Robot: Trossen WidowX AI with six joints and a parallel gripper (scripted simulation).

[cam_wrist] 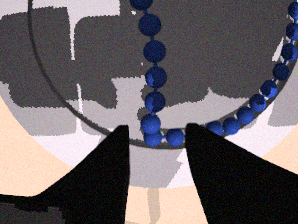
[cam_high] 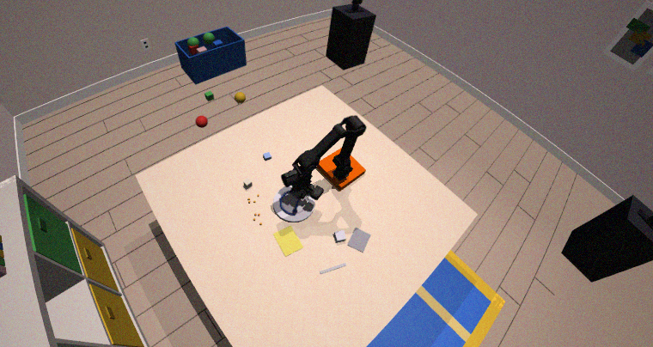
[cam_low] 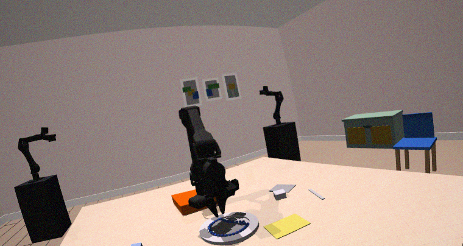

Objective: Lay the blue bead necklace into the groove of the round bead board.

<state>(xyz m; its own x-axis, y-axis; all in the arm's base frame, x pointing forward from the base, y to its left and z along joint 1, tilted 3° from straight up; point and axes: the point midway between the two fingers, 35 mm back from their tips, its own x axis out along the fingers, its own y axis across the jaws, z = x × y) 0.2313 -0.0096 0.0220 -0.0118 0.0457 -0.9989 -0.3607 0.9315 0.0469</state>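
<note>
Now: the round bead board 5 cm ahead of my gripper tip, 2 cm below it and 1 cm to the left of it. From my gripper tip the other things lie so: yellow sheet 18 cm ahead, 15 cm to the left, 3 cm below; then small grey block 27 cm to the left, 2 cm below, 2 cm behind; then pale cube 20 cm to the right, 19 cm ahead, 1 cm below.
</note>
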